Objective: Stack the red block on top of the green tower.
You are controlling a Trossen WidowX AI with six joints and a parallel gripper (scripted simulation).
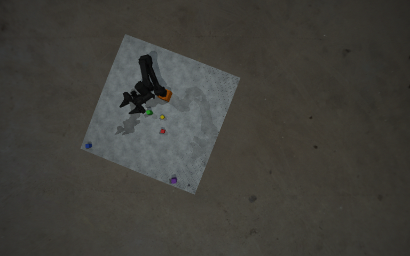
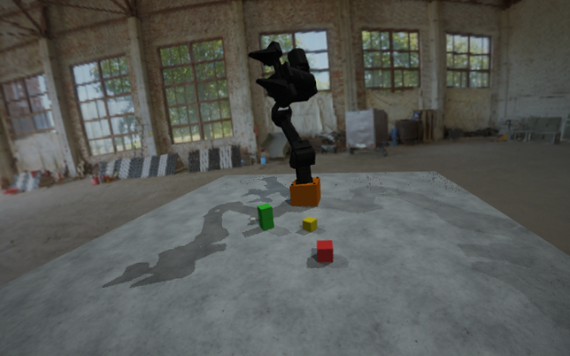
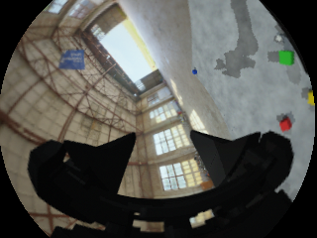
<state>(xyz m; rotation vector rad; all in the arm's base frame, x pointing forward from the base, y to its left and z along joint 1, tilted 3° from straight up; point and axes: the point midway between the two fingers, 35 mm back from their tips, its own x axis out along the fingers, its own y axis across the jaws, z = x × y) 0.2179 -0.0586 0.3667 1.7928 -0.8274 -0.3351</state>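
The red block is 43 cm below my gripper tip, 14 cm to the left of it and 13 cm ahead of it. Round my gripper tip: blue block 60 cm to the right, 43 cm below, 41 cm ahead; then yellow block 43 cm below, 11 cm to the left, 1 cm behind; then purple block 60 cm ahead, 43 cm below, 34 cm to the left.
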